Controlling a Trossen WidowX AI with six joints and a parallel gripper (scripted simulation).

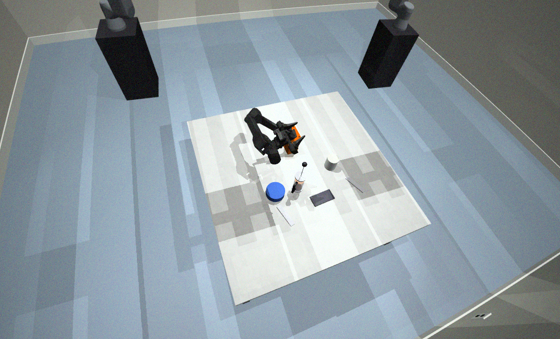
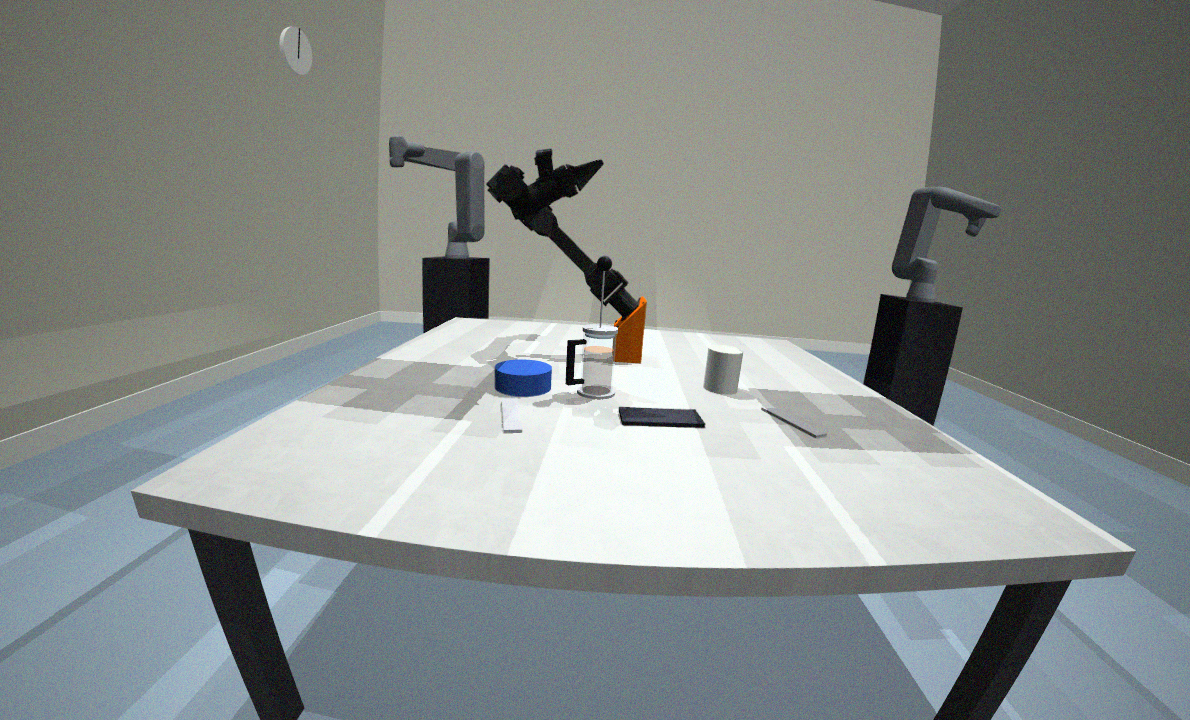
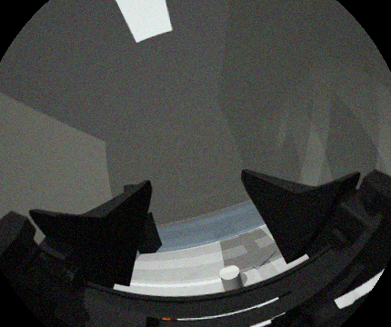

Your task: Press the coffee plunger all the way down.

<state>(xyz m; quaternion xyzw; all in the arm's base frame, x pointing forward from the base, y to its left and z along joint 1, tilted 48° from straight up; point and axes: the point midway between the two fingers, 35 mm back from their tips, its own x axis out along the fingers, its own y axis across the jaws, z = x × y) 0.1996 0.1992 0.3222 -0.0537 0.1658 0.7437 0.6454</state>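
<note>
My gripper tip is now 35 cm above the glass coffee press, 9 cm short of it and 2 cm to the right of it. The rest, counted from my gripper tip: dark flat slab 48 cm below, 19 cm ahead, 17 cm to the left.
</note>
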